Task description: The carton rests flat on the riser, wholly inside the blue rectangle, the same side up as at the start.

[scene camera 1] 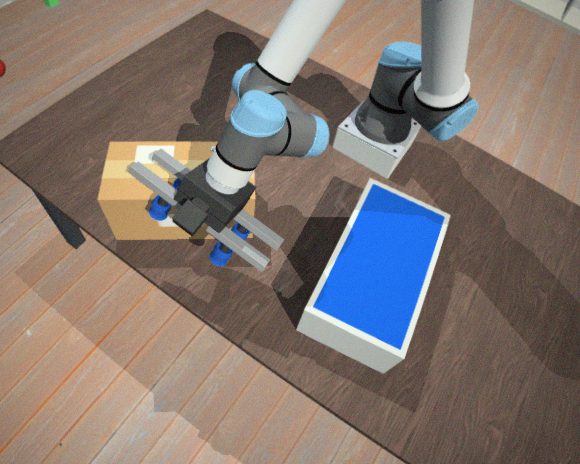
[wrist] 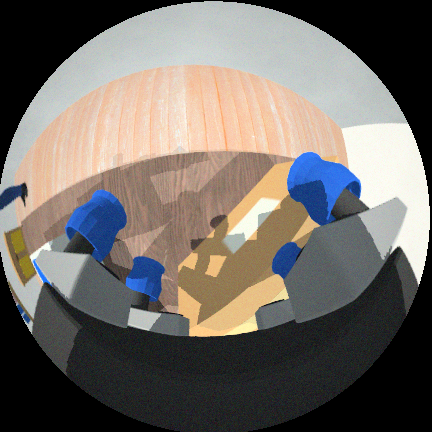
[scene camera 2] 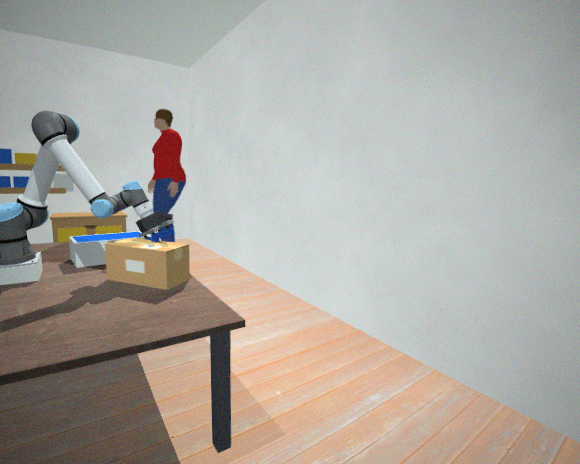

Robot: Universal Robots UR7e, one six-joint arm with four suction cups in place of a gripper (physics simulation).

My suction head [wrist: 316, 183] is stuck to a tan carton [scene camera 1: 125, 201], which still rests on the table. A white riser with blue rectangle [scene camera 1: 366, 304] rests on the table.
The tan carton shows as well in the wrist view [wrist: 221, 283] and in scene camera 2 [scene camera 2: 163, 265]. The white riser with blue rectangle also shows in scene camera 2 [scene camera 2: 89, 250].
